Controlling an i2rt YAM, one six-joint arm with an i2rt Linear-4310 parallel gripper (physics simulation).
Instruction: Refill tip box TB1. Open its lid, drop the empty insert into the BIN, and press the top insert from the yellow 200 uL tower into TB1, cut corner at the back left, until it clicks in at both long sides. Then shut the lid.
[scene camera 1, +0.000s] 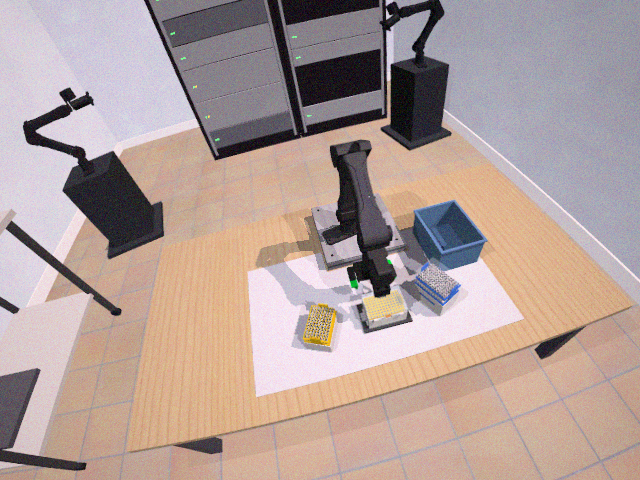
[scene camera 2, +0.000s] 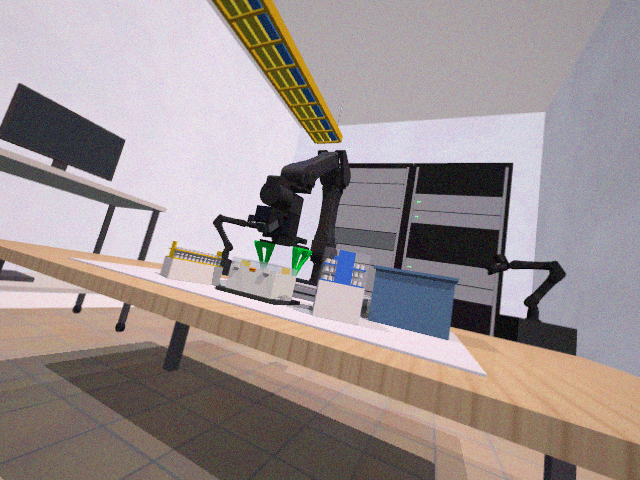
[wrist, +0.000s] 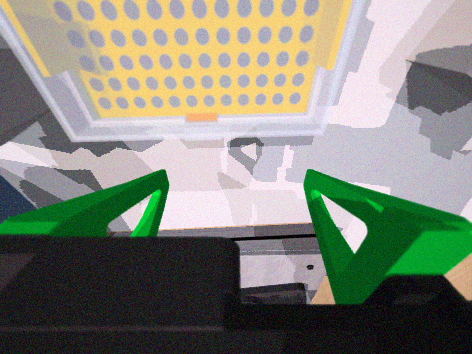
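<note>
Tip box TB1 (scene camera 1: 386, 318) (scene camera 2: 280, 290) stands in a dark holder. Its clear lid (scene camera 2: 275, 264) looks down over the box. Through it shows a yellow insert (scene camera 1: 384, 303) (wrist: 212, 60) with rows of grey holes and no tips visible. An orange tab (wrist: 201, 117) sits at its edge nearest the fingers in the wrist view. The yellow 200 uL tower (scene camera 1: 319, 324) (scene camera 2: 193, 268) stands apart on the left, filled with tips. The BIN (scene camera 1: 462, 256) (scene camera 2: 413, 304) is blue, at the back right. My gripper (scene camera 1: 373, 276) (scene camera 2: 280, 268) (wrist: 236, 177) is open and empty, beside TB1 on the arm-base side.
A blue-racked tip tower (scene camera 1: 436, 285) (scene camera 2: 338, 300) stands between TB1 and the BIN. The grey base plate (scene camera 1: 341, 254) of the arm lies behind TB1. A white mat (scene camera 1: 279, 369) lies under the boxes on the wooden table (scene camera 1: 191, 335).
</note>
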